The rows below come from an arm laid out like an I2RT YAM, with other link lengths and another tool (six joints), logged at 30 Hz.
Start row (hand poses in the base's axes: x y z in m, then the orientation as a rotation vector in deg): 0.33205 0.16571 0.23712 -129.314 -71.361 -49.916
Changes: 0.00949 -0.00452 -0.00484 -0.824 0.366 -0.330; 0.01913 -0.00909 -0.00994 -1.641 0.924 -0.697; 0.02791 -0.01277 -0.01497 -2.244 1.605 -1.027; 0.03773 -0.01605 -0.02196 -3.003 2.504 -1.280; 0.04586 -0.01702 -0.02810 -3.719 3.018 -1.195; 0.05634 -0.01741 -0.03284 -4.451 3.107 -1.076; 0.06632 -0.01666 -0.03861 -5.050 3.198 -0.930; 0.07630 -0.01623 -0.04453 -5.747 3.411 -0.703; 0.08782 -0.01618 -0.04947 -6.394 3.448 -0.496; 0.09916 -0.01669 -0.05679 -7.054 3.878 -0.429; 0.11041 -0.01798 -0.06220 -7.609 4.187 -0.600
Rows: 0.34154 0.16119 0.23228 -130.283 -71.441 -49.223; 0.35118 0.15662 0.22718 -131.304 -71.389 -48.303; 0.35996 0.15294 0.22215 -132.143 -71.165 -47.305; 0.36978 0.14966 0.21516 -133.064 -71.025 -45.931; 0.37791 0.14869 0.20902 -133.617 -71.376 -44.929; 0.38839 0.14830 0.20428 -134.095 -71.968 -44.430; 0.39837 0.14905 0.19851 -134.446 -72.494 -43.979; 0.40835 0.14948 0.19259 -134.819 -73.117 -43.297; 0.41987 0.14953 0.18765 -135.146 -73.766 -42.862; 0.43121 0.14902 0.18033 -135.644 -74.092 -41.975; 0.44246 0.14773 0.17492 -136.243 -74.153 -41.372
